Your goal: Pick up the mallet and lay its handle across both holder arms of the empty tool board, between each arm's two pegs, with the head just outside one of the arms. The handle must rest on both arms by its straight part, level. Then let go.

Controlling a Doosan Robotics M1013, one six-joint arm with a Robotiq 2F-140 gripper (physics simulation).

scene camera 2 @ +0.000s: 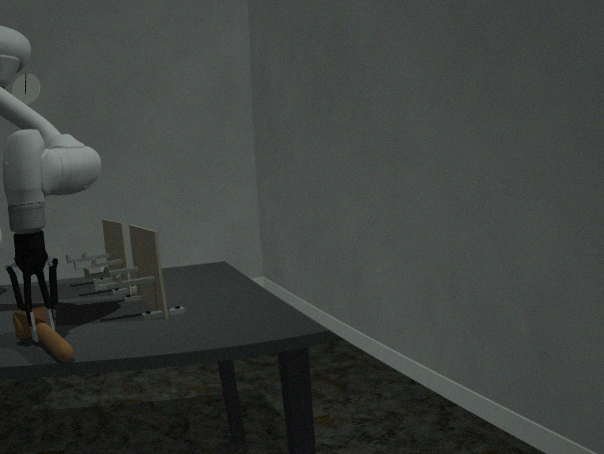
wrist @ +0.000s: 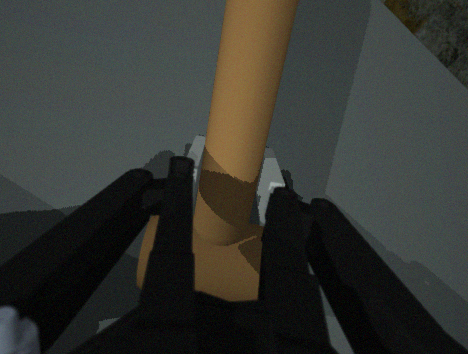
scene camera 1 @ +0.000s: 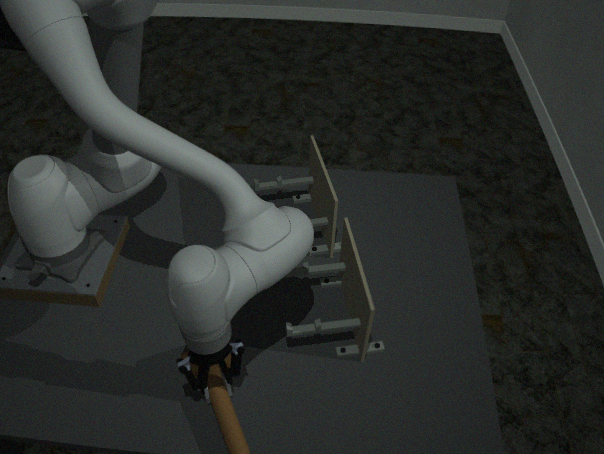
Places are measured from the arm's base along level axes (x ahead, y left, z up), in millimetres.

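Pixels of known places: gripper, between the fingertips: [wrist: 231, 159] [scene camera 1: 217, 394]; arm's base, origin of its link: [scene camera 1: 62, 251].
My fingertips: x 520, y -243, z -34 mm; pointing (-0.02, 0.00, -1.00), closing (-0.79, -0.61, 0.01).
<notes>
For each thing: its top centre in the pictures, then the offset to it from my fingertips. Level surfaces: height alone.
- orange-brown mallet, centre of its top: [wrist: 239, 142] [scene camera 2: 43, 318] [scene camera 1: 219, 394] 17 mm ahead, 22 mm right, 52 mm up
- head, centre of its top: [wrist: 210, 289] [scene camera 2: 31, 309] [scene camera 1: 204, 352] 47 mm back, 61 mm left, 52 mm up
- dark table, height of its surface: 11 mm down
The orange-brown mallet [scene camera 1: 230, 425] [scene camera 2: 56, 345] [wrist: 250, 90] is between the fingers of my gripper [scene camera 1: 218, 392] [scene camera 2: 43, 331] [wrist: 231, 159], which is shut on its handle close to the head [scene camera 2: 22, 324] [wrist: 225, 280]. The handle looks roughly level, low over the table's front part; whether it touches the table I cannot tell. The near tool board [scene camera 1: 357, 285] [scene camera 2: 145, 265] stands upright, to the right of my gripper in both scene views. Its two pegged holder arms [scene camera 1: 340, 327] [scene camera 1: 327, 270] point left and carry no tool. My arm hides part of the area between them.
A second upright board [scene camera 1: 322, 200] [scene camera 2: 114, 245] stands behind the near one, with its own holder arms [scene camera 1: 295, 185] [scene camera 1: 320, 223], partly hidden by my arm. Small feet [scene camera 1: 345, 350] hold the near board on the dark table [scene camera 1: 425, 300] [scene camera 2: 240, 310]. The robot's base plate [scene camera 1: 65, 292] is at left.
</notes>
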